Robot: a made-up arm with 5 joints. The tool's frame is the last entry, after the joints.
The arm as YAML. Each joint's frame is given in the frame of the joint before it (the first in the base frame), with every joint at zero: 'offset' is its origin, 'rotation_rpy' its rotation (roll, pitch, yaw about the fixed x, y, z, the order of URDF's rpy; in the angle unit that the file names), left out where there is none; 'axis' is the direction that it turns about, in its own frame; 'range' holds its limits. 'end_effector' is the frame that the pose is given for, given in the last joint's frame.
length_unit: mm
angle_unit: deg
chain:
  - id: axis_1
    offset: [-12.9, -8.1, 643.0]
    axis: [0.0, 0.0, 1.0]
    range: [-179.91, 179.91]
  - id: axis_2
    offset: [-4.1, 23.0, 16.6]
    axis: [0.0, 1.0, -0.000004]
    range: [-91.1, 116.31]
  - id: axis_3
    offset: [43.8, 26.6, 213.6]
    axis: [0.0, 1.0, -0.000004]
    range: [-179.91, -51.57]
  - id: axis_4
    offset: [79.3, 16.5, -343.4]
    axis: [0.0, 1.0, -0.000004]
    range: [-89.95, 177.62]
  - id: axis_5
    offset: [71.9, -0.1, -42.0]
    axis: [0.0, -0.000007, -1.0]
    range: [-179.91, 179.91]
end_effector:
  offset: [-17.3, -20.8, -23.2]
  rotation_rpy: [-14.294, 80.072, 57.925]
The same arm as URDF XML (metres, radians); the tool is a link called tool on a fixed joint. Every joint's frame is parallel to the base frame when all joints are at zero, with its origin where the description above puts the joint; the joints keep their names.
<robot name="arm">
  <link name="base"/>
  <link name="link1"/>
  <link name="link2"/>
  <link name="link3"/>
  <link name="link4"/>
  <link name="link5"/>
  <link name="tool"/>
  <joint name="axis_1" type="revolute">
    <parent link="base"/>
    <child link="link1"/>
    <origin xyz="-0.0129 -0.0081 0.6430" rpy="0.0000 0.0000 0.0000"/>
    <axis xyz="0 0 1"/>
    <limit lower="-3.1400" upper="3.1400"/>
  </joint>
  <joint name="axis_2" type="revolute">
    <parent link="link1"/>
    <child link="link2"/>
    <origin xyz="-0.0041 0.0230 0.0166" rpy="0.0000 0.0000 0.0000"/>
    <axis xyz="0 1 0"/>
    <limit lower="-1.5900" upper="2.0300"/>
  </joint>
  <joint name="axis_3" type="revolute">
    <parent link="link2"/>
    <child link="link3"/>
    <origin xyz="0.0438 0.0266 0.2136" rpy="0.0000 0.0000 0.0000"/>
    <axis xyz="0 1 0"/>
    <limit lower="-3.1400" upper="-0.9001"/>
  </joint>
  <joint name="axis_4" type="revolute">
    <parent link="link3"/>
    <child link="link4"/>
    <origin xyz="0.0793 0.0165 -0.3434" rpy="0.0000 0.0000 0.0000"/>
    <axis xyz="0 1 0"/>
    <limit lower="-1.5699" upper="3.1001"/>
  </joint>
  <joint name="axis_5" type="revolute">
    <parent link="link4"/>
    <child link="link5"/>
    <origin xyz="0.0719 -0.0001 -0.0420" rpy="0.0000 0.0000 0.0000"/>
    <axis xyz="0 0 -1"/>
    <limit lower="-3.1400" upper="3.1400"/>
  </joint>
  <joint name="tool_joint" type="fixed">
    <parent link="link5"/>
    <child link="tool"/>
    <origin xyz="-0.0173 -0.0208 -0.0232" rpy="-0.2495 1.3975 1.0110"/>
  </joint>
</robot>

